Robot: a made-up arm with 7 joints. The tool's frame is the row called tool. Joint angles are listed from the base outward. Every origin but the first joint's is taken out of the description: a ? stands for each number. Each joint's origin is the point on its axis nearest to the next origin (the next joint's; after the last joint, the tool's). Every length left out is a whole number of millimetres.
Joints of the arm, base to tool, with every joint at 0 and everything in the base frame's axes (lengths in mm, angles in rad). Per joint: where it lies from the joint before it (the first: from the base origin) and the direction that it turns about. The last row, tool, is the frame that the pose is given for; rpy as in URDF.
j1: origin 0 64 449 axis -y
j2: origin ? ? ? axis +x
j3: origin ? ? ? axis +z
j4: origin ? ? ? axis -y
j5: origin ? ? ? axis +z
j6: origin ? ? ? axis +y
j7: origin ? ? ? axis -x
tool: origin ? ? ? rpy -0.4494 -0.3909 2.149
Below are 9 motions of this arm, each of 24 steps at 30 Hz.
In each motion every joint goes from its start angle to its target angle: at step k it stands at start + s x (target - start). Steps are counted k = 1, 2, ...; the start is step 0. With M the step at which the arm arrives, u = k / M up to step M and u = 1 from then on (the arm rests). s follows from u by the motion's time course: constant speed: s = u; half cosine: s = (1 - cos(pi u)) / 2; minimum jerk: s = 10 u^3 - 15 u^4 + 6 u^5.
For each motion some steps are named. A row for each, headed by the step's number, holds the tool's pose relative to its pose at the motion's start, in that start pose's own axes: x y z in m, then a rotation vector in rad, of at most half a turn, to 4 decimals.
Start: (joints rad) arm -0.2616 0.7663 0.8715 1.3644 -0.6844 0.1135 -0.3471
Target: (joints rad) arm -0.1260 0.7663 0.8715 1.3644 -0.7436 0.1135 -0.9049
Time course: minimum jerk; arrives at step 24
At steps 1, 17, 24:
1: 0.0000 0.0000 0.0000 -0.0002 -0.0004 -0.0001
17: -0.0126 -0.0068 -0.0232 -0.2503 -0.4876 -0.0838
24: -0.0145 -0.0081 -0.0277 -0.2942 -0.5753 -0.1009

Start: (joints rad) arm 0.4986 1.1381 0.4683 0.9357 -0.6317 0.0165 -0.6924
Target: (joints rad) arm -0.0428 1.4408 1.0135 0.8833 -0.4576 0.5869 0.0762
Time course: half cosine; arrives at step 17
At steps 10, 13, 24:
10: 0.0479 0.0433 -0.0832 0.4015 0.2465 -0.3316
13: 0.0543 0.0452 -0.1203 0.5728 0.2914 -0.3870
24: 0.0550 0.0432 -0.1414 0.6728 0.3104 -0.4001

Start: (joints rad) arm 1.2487 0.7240 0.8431 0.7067 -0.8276 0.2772 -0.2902
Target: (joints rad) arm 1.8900 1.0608 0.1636 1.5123 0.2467 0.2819 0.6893
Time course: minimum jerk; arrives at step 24
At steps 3, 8, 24:
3: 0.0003 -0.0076 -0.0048 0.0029 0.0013 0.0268
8: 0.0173 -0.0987 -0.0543 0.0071 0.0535 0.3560
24: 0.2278 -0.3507 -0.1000 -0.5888 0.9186 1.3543

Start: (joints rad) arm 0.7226 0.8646 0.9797 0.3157 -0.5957 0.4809 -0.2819
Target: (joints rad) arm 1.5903 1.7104 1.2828 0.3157 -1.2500 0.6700 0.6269
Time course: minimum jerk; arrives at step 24
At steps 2, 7, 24:
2: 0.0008 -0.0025 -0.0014 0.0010 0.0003 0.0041
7: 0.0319 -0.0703 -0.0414 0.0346 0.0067 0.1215
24: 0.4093 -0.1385 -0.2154 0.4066 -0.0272 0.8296

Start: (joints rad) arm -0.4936 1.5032 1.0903 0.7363 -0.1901 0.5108 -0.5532
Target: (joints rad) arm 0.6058 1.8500 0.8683 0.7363 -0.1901 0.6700 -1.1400
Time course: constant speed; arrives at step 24
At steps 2, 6, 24:
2: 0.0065 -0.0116 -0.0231 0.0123 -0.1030 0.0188
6: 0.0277 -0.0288 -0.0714 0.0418 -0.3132 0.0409
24: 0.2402 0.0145 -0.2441 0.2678 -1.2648 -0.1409

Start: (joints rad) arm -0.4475 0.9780 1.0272 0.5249 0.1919 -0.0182 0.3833
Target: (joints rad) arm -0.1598 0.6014 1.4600 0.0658 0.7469 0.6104 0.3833
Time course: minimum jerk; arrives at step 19
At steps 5, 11, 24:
5: 0.0153 0.0233 0.0040 0.1329 -0.1266 0.1185
11: 0.0564 0.1559 0.0587 0.7872 -0.5898 0.6800
24: 0.0433 0.2546 0.1330 1.2596 -0.8056 1.0842

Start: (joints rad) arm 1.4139 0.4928 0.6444 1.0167 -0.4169 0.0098 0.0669
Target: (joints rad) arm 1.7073 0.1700 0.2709 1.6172 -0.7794 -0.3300 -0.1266
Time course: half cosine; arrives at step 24
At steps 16, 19, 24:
16: -0.1425 -0.1334 0.0594 -0.7387 0.1798 0.3897
19: -0.1600 -0.1658 0.0738 -0.8891 0.1822 0.4861
24: -0.1698 -0.1891 0.0844 -0.9953 0.1767 0.5567

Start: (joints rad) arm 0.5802 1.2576 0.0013 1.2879 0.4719 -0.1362 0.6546
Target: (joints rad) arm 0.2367 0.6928 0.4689 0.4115 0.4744 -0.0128 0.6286
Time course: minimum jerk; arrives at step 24
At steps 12, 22, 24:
12: 0.0386 0.1460 0.0923 0.3266 -0.5250 0.2605
22: -0.0034 0.2708 0.2753 0.7833 -1.0550 0.5073
24: -0.0043 0.2717 0.2775 0.7886 -1.0605 0.5097

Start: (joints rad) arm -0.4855 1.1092 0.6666 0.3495 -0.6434 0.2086 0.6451
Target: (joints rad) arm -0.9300 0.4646 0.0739 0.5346 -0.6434 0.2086 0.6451
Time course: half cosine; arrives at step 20
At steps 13, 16, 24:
13: -0.2117 0.2248 0.1047 0.2434 0.5612 -0.5055
16: -0.2433 0.2823 0.1607 0.3016 0.7176 -0.5904
24: -0.2564 0.3114 0.1952 0.3328 0.8042 -0.6281

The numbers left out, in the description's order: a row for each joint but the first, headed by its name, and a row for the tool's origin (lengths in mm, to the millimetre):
j2: 2 0 -11
j3: 0 18 -310
j4: 26 19 0
j5: -14 0 -260
j6: 8 -10 0
j7: 36 0 15
tool: 0 -7 4

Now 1 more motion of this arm.
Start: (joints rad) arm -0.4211 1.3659 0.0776 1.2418 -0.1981 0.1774 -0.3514
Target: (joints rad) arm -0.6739 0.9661 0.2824 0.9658 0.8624 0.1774 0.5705
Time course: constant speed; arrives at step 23
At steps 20, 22, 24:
20: -0.0039 0.0761 0.1312 1.2618 0.1869 0.9937
22: -0.0006 0.0844 0.1500 1.3443 0.1664 1.1217
24: 0.0013 0.0884 0.1599 1.3810 0.1524 1.1870

